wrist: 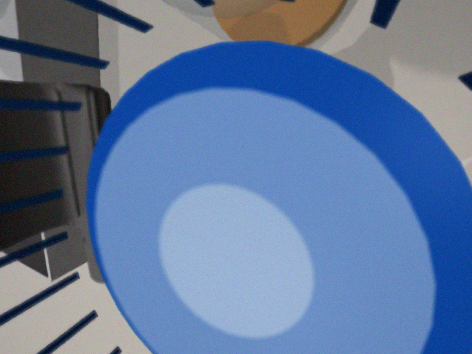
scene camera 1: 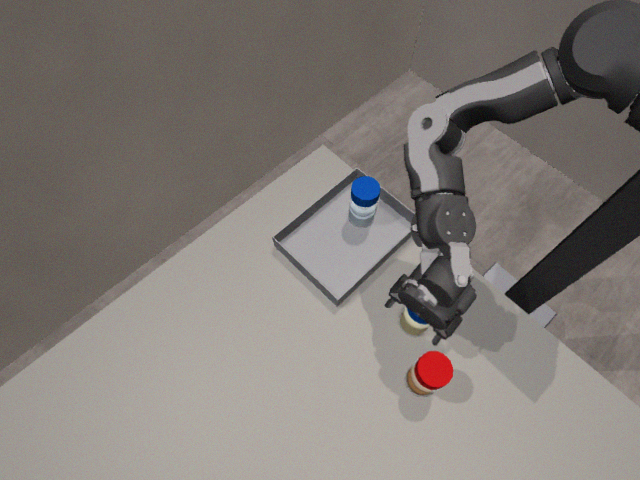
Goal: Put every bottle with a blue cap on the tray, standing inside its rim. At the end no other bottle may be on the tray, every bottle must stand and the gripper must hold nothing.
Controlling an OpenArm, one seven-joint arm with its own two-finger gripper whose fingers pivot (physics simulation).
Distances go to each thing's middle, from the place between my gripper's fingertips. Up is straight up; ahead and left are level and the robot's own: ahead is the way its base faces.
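The blue-capped bottle (scene camera 1: 365, 191) is 23 cm to the right of my hand and 9 cm behind it. As for the grey tray (scene camera 1: 335, 256), I find it 3 cm below my hand, 3 cm behind it and 21 cm to the right of it. Then there is the red-capped bottle (scene camera 1: 433, 370), 7 cm ahead of my hand and 8 cm to the left of it. Going by their middles, the red-capped bottle is the nearest to my hand of the things named here.
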